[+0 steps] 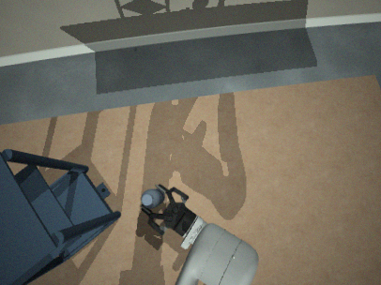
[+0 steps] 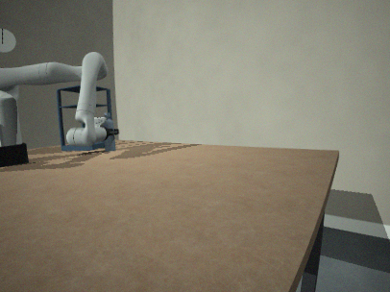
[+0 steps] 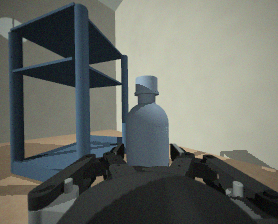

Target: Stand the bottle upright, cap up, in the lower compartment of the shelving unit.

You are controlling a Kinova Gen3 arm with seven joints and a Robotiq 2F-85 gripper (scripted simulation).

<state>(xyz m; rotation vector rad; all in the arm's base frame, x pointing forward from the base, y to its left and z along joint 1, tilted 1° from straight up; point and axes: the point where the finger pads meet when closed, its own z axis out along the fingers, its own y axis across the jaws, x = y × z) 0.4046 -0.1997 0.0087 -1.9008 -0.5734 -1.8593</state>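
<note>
Now: hand 3 cm below the pale blue bottle. From my hand the other things lie so: shelving unit (29 cm to the left, 9 cm above, 4 cm ahead).
</note>
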